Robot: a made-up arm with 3 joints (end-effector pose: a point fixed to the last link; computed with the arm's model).
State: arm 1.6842 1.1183 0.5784
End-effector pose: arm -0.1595 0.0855 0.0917 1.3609 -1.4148 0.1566
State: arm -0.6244 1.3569 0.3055
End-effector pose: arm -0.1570 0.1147 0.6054 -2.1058 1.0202 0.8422
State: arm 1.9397 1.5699 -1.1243
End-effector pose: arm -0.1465 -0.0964 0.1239 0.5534 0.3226 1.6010
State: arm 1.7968 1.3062 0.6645
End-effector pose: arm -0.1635 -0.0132 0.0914 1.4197 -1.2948 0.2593
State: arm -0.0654 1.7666 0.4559
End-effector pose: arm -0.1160 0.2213 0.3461 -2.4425 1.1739 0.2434
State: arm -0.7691 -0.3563 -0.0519
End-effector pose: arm 0.2125 -0.1861 0.8934 1.8779 -0.1129 -2.1323
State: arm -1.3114 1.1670 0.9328
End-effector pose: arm -0.1672 -0.1233 0.6882 -1.1705 -0.0021 1.5504
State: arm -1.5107 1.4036 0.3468
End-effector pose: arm -0.1555 -0.1037 0.6499 -1.3060 0.4782 1.0246
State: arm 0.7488 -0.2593 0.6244
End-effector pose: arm 0.1689 0.4712 0.5411 0.6108 -1.7275 -1.6362
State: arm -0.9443 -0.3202 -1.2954
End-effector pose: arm 0.2325 -0.2742 0.8600 2.9207 -0.1087 -0.6212
